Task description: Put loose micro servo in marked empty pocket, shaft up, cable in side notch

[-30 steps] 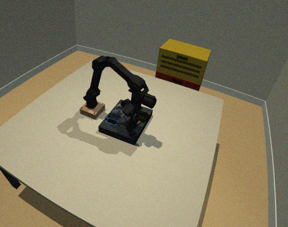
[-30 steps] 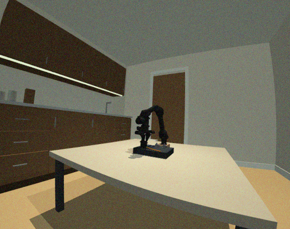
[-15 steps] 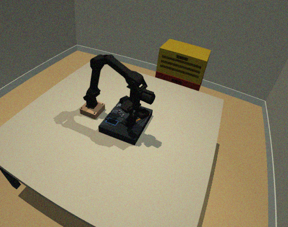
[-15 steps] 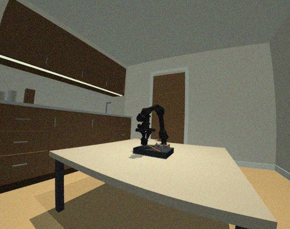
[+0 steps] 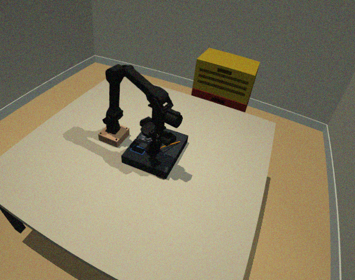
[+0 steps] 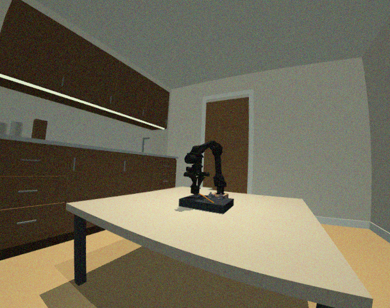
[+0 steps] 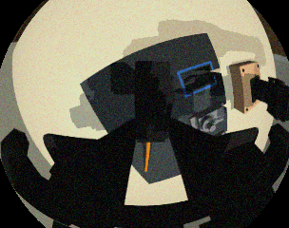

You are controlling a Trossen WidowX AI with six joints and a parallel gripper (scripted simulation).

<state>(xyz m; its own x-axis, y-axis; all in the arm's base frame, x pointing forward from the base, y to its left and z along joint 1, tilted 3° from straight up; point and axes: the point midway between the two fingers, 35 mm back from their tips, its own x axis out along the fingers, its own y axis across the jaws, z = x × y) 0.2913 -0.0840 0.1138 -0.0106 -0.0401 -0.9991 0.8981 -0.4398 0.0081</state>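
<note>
The dark robot deck is 100 mm below my gripper tip, 70 mm to the left of it and 20 mm ahead of it.
</note>
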